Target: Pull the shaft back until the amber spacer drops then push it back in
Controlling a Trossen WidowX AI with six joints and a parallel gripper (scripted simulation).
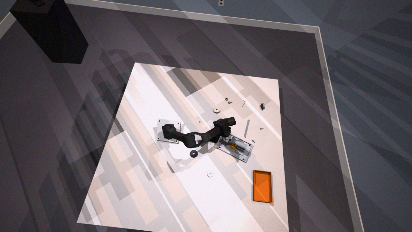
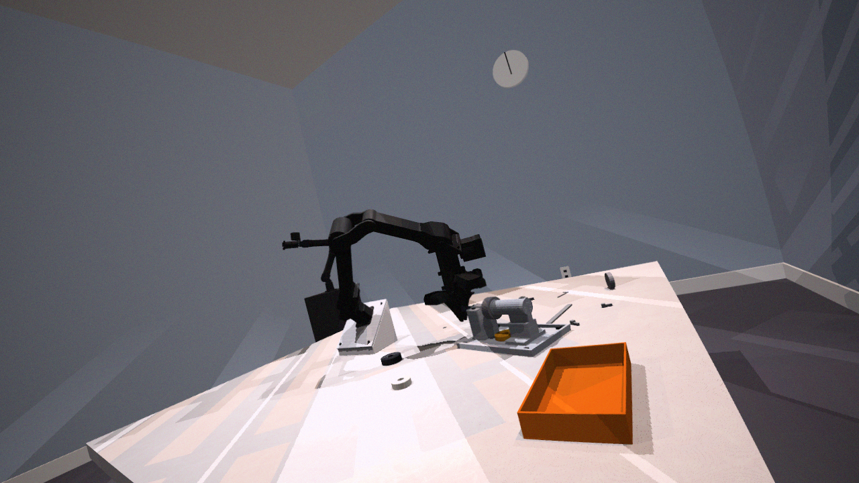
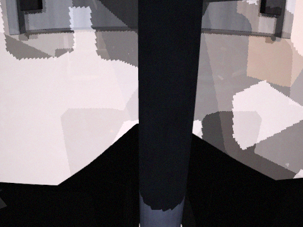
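My gripper tip is 60 mm short of the dark shaft, 30 mm to the left of it and 30 mm below it. The rest, counted from my gripper tip: amber spacer: 130 mm ahead, 60 mm to the right, 30 mm below; black disc: 170 mm behind, 140 mm to the right, 40 mm below; grey shaft fixture: 150 mm ahead, 70 mm to the right.
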